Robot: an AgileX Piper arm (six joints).
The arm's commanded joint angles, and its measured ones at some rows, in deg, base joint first. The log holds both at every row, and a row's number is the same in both.
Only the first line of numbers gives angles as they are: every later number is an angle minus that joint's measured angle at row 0.
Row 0, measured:
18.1, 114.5, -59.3, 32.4, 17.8, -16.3
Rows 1 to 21, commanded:
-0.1, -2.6, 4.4, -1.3, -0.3, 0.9
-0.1, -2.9, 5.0, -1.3, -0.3, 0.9
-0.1, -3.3, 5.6, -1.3, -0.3, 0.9
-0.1, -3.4, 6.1, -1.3, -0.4, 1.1
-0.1, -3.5, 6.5, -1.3, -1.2, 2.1
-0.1, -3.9, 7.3, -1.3, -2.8, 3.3
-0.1, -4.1, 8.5, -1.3, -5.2, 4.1
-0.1, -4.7, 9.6, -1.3, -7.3, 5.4
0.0, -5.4, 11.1, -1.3, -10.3, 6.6
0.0, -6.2, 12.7, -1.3, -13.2, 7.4
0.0, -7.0, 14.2, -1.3, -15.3, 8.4
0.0, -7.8, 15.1, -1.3, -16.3, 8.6
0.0, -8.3, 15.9, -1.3, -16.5, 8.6
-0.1, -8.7, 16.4, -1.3, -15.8, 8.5
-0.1, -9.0, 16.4, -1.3, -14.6, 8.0
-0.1, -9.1, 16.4, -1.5, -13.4, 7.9
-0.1, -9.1, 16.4, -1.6, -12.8, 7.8
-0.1, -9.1, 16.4, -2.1, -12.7, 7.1
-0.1, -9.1, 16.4, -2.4, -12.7, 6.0
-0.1, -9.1, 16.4, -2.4, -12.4, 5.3
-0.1, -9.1, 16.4, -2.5, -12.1, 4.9
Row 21, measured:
0.1, -8.6, 16.0, -0.9, -13.4, 7.8
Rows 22 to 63, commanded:
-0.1, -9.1, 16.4, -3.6, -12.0, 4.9
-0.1, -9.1, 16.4, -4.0, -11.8, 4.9
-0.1, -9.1, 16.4, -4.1, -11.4, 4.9
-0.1, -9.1, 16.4, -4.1, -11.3, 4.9
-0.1, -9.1, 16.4, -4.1, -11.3, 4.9
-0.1, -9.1, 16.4, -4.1, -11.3, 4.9
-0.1, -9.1, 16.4, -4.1, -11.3, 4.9
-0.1, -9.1, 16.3, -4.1, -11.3, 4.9
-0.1, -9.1, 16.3, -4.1, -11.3, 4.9
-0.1, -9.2, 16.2, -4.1, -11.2, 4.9
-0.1, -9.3, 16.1, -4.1, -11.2, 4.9
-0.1, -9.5, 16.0, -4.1, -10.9, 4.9
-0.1, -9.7, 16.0, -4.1, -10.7, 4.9
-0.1, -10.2, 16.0, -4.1, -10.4, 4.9
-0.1, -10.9, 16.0, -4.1, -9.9, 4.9
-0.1, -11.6, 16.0, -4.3, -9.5, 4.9
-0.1, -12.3, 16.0, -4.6, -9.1, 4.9
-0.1, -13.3, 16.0, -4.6, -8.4, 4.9
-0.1, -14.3, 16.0, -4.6, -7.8, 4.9
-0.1, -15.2, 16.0, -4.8, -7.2, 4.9
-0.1, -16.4, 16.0, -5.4, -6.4, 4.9
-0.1, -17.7, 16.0, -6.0, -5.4, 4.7
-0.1, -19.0, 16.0, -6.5, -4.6, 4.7
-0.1, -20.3, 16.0, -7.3, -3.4, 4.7
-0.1, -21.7, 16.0, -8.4, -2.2, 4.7
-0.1, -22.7, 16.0, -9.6, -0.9, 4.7
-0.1, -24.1, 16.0, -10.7, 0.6, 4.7
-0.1, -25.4, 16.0, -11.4, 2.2, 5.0
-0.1, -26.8, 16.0, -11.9, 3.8, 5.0
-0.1, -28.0, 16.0, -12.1, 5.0, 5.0
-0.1, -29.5, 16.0, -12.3, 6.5, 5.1
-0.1, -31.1, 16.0, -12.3, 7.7, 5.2
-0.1, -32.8, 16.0, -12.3, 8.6, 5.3
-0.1, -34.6, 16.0, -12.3, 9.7, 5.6
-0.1, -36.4, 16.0, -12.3, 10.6, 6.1
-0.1, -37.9, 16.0, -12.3, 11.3, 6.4
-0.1, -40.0, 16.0, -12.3, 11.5, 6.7
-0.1, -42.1, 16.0, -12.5, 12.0, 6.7
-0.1, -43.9, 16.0, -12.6, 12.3, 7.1
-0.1, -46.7, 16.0, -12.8, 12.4, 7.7
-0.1, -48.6, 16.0, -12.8, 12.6, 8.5
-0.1, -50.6, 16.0, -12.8, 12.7, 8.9
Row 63, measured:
0.1, -43.4, 16.1, -12.0, 11.4, 6.9
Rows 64 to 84, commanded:
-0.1, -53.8, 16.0, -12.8, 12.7, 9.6
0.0, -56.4, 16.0, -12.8, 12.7, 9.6
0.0, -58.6, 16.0, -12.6, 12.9, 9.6
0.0, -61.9, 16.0, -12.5, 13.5, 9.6
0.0, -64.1, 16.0, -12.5, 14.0, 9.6
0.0, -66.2, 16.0, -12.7, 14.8, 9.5
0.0, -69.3, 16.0, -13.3, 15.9, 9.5
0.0, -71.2, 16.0, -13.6, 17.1, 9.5
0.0, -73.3, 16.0, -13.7, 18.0, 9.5
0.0, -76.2, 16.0, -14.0, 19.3, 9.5
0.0, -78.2, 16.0, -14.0, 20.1, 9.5
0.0, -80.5, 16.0, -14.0, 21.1, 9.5
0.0, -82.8, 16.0, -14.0, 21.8, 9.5
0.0, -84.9, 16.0, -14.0, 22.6, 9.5
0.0, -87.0, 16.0, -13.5, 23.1, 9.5
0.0, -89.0, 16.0, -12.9, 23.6, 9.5
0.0, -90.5, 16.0, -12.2, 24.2, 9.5
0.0, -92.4, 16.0, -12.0, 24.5, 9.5
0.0, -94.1, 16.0, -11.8, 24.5, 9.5
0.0, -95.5, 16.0, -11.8, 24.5, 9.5
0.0, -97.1, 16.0, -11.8, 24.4, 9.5
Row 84, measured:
0.1, -91.6, 16.1, -12.3, 23.6, 9.4
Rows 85 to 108, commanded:
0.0, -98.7, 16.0, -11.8, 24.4, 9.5
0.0, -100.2, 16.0, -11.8, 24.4, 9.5
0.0, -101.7, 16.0, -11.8, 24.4, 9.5
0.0, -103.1, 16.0, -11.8, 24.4, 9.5
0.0, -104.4, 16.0, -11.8, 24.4, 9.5
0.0, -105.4, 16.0, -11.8, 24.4, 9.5
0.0, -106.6, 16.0, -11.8, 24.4, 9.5
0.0, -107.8, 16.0, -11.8, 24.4, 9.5
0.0, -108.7, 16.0, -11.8, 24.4, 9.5
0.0, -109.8, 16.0, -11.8, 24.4, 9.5
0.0, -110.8, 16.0, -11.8, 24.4, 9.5
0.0, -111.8, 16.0, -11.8, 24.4, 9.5
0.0, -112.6, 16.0, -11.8, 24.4, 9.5
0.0, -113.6, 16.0, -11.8, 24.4, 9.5
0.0, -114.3, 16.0, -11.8, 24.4, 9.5
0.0, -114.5, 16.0, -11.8, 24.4, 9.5
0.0, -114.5, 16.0, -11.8, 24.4, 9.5
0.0, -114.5, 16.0, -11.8, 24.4, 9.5
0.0, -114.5, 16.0, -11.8, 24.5, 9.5
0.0, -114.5, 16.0, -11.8, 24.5, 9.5
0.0, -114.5, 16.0, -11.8, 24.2, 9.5
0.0, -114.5, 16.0, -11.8, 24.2, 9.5
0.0, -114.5, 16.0, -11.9, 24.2, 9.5
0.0, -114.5, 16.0, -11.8, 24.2, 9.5
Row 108, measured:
0.1, -114.3, 16.1, -12.0, 24.3, 9.4
